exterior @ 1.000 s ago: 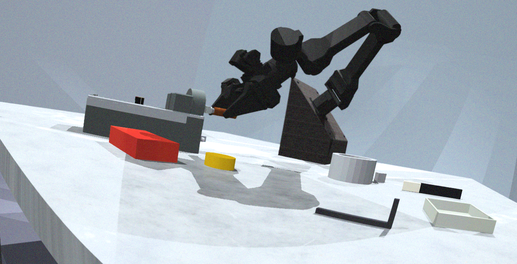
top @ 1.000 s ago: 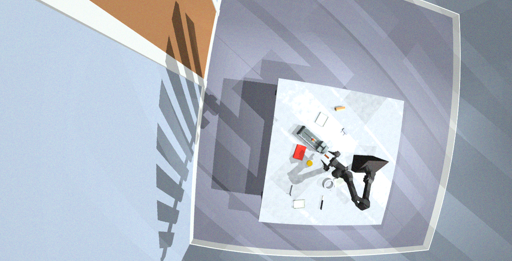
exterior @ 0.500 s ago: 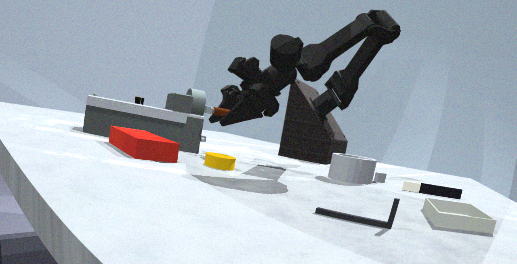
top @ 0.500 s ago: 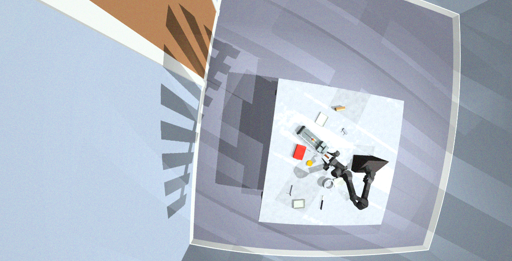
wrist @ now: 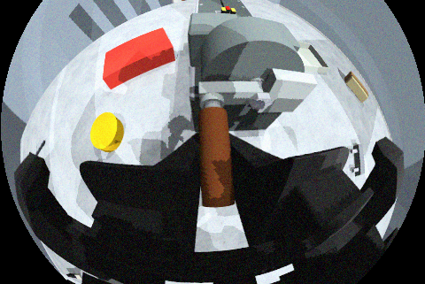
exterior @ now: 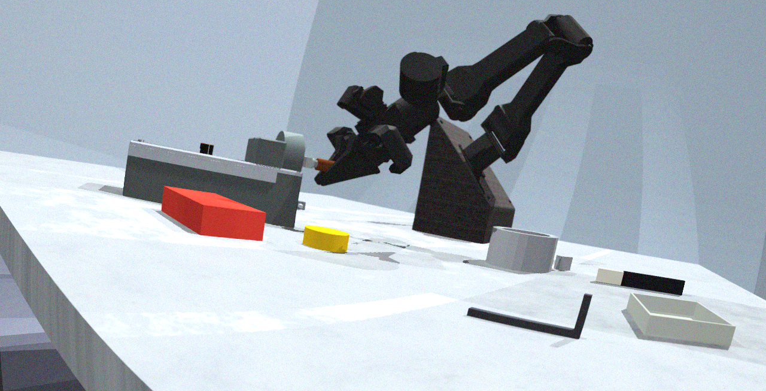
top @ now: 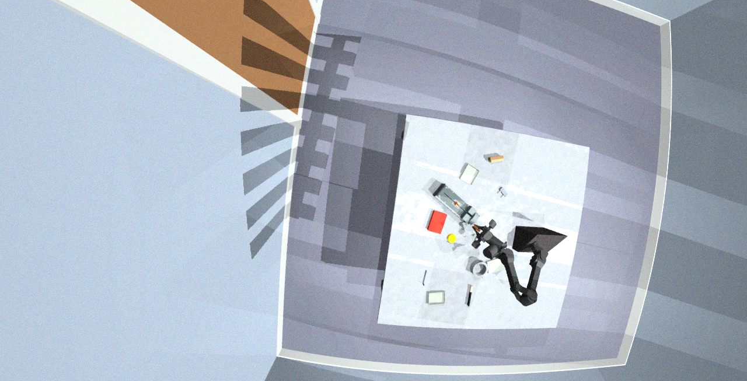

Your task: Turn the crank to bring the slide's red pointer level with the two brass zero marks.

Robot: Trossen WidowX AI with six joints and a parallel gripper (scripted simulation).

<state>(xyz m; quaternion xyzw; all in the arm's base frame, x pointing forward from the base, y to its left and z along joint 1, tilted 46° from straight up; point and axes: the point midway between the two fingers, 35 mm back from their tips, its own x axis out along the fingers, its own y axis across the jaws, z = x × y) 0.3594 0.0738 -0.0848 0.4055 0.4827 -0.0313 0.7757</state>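
The yellow disc is 11 cm to the left of my gripper tip, 9 cm ahead of it and 6 cm below it. Also, from my gripper tip: red pointer 14 cm ahead, 10 cm to the right, 2 cm above; then brown handle 2 cm behind, 2 cm above, 1 cm to the left; then black L-shaped bar 40 cm to the left, 18 cm ahead, 5 cm below.
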